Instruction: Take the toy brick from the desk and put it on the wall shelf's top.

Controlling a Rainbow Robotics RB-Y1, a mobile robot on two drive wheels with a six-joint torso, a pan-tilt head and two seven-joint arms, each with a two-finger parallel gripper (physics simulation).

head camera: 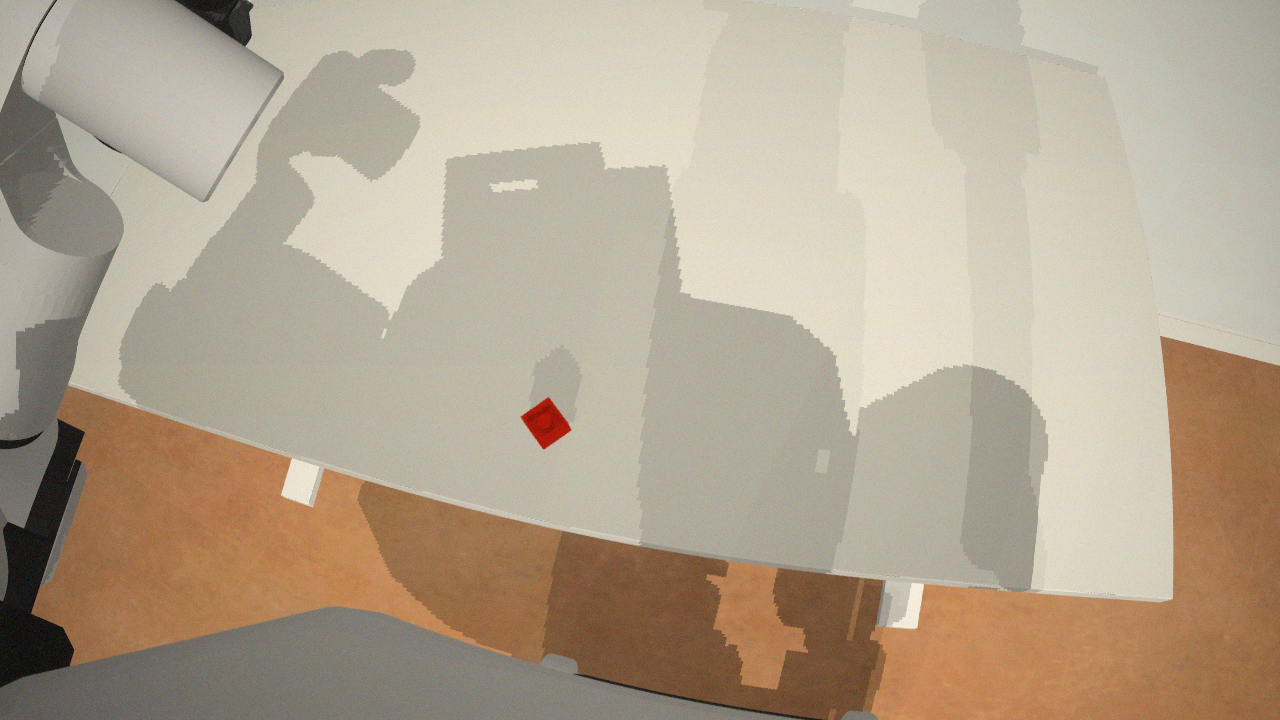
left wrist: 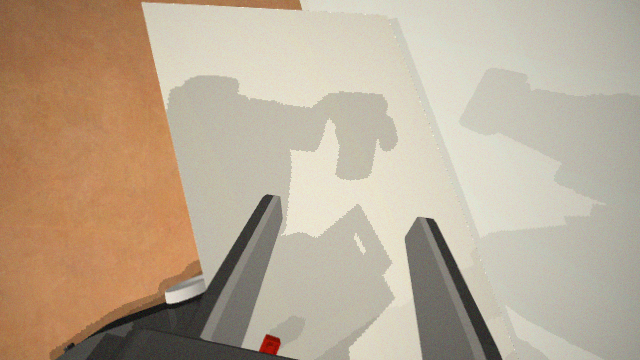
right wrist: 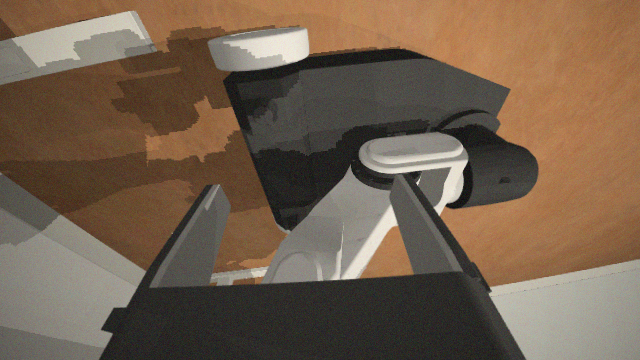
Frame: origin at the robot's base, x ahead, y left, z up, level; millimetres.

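Where they show: left gripper, fingertip midpoint: [left wrist: 344,217]; right gripper, fingertip midpoint: [right wrist: 308,190].
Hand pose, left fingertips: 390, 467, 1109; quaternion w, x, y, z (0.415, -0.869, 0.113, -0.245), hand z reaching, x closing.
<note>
After its pixels a point has its place, as x, y, z.
The red toy brick [head camera: 546,423] @(310, 218, 743) [left wrist: 270,344] @(315, 226, 738) lies on the white desk [head camera: 1100,268] @(630, -361, 721) [left wrist: 260,40] @(460, 964, 721), near the desk's front edge in the head camera and at the bottom edge of the left wrist view, partly cut off there. My left gripper [left wrist: 344,217] @(390, 467, 1109) is open and empty, high above the desk; the brick lies outside the space between its fingertips. My right gripper [right wrist: 308,190] @(-77, -234, 512) is open and empty, over the floor and the robot's own base. The wall shelf is not recognisable in these views.
A pale wall [head camera: 1226,179] @(1052, -790, 550) [left wrist: 565,45] @(1040, 666, 1031) stands behind the desk. Two white desk feet [head camera: 302,481] [head camera: 901,604] stick out below its front edge over the orange-brown floor [head camera: 205,528] @(87, 1172, 1) [left wrist: 75,150] @(-406, 1041, 1). My dark base [right wrist: 350,90] @(-175, -178, 169) with a white wheel [right wrist: 260,49] shows in the right wrist view.
</note>
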